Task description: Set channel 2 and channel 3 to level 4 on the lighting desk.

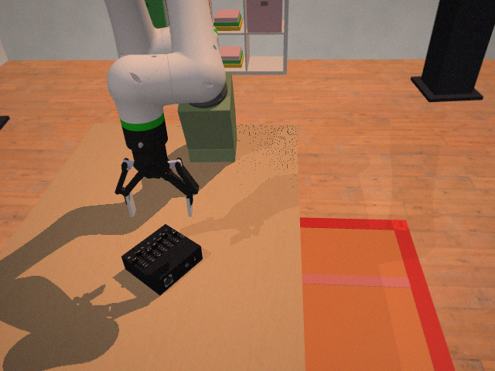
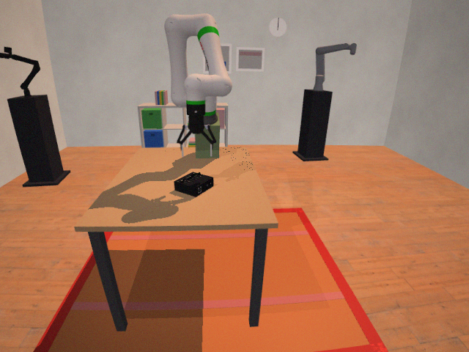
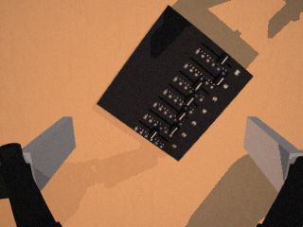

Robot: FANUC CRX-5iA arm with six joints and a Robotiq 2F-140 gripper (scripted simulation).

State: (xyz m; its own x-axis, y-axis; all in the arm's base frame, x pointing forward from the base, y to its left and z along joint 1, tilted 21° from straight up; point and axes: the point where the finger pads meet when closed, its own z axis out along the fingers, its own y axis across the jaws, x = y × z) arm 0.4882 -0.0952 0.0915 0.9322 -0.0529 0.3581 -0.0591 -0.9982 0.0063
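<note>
Now: hand 4 cm past the channel 2 fader cap, 2 cm to the left of it and 13 cm above it. Round my hand: channel 1 fader cap: 5 cm behind, 1 cm to the left, 13 cm below; channel 6 fader cap: 2 cm ahead, 8 cm to the right, 13 cm below; channel 3 fader cap: 3 cm behind, 3 cm to the right, 13 cm below.
</note>
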